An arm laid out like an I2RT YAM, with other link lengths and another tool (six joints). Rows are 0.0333 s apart.
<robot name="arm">
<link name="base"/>
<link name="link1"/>
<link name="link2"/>
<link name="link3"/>
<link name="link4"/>
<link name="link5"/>
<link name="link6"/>
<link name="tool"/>
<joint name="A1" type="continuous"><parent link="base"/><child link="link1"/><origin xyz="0 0 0.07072"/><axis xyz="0 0 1"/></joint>
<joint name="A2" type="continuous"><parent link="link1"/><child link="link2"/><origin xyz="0.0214 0.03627 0.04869"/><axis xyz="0 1 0"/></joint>
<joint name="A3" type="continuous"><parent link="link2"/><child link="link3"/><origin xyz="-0.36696 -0.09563 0"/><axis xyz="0 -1 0"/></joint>
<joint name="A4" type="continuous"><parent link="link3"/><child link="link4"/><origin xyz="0.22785 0.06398 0.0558"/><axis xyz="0 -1 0"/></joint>
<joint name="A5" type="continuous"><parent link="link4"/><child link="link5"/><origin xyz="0.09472 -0.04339 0.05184"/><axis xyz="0 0 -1"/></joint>
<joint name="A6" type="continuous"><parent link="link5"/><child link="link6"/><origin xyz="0.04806 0 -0.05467"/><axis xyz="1 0 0"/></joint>
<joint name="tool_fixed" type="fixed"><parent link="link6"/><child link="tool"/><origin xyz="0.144 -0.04 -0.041" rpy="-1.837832 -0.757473 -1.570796"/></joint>
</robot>
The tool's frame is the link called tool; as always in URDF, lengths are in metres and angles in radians. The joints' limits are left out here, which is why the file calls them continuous.
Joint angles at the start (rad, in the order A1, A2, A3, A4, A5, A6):
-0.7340 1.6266 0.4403 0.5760 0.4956 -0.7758
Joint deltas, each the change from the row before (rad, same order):
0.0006 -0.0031 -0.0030 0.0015 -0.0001 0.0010
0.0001 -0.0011 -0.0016 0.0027 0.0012 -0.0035
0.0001 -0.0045 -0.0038 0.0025 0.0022 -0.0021
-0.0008 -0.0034 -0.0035 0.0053 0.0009 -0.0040
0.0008 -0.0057 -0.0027 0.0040 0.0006 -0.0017
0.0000 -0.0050 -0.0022 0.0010 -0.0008 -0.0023
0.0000 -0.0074 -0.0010 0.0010 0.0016 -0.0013
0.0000 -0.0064 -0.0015 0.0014 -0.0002 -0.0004
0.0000 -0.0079 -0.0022 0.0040 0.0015 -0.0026
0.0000 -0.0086 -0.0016 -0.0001 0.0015 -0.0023
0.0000 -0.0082 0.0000 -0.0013 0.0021 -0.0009
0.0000 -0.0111 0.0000 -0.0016 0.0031 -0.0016
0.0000 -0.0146 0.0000 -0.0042 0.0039 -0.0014
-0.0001 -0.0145 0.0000 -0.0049 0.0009 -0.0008
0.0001 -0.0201 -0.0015 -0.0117 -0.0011 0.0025
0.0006 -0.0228 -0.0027 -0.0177 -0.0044 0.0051
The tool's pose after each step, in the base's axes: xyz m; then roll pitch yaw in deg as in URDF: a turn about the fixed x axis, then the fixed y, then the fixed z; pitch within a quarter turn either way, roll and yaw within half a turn. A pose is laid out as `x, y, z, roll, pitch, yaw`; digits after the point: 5 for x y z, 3 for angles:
0.15374, -0.38145, 0.15699, 139.187, -56.125, -45.506
0.15350, -0.38142, 0.15762, 138.860, -56.166, -45.185
0.15239, -0.38079, 0.15869, 138.587, -56.300, -44.996
0.15160, -0.38065, 0.16000, 138.252, -56.498, -44.691
0.15141, -0.38019, 0.16198, 138.117, -56.856, -44.513
0.15101, -0.37969, 0.16321, 137.999, -57.013, -44.312
0.15036, -0.37941, 0.16581, 137.834, -57.405, -44.213
0.14996, -0.37901, 0.16779, 137.839, -57.755, -44.197
0.14932, -0.37872, 0.17079, 137.577, -58.245, -43.977
0.14838, -0.37815, 0.17339, 137.324, -58.581, -43.773
0.14755, -0.37781, 0.17614, 137.150, -58.954, -43.702
0.14638, -0.37734, 0.17991, 136.864, -59.459, -43.567
0.14463, -0.37649, 0.18437, 136.547, -60.020, -43.450
0.14328, -0.37550, 0.18838, 136.452, -60.548, -43.397
0.14106, -0.37324, 0.19201, 136.763, -61.010, -43.670
0.13862, -0.36993, 0.19444, 137.499, -61.279, -44.186

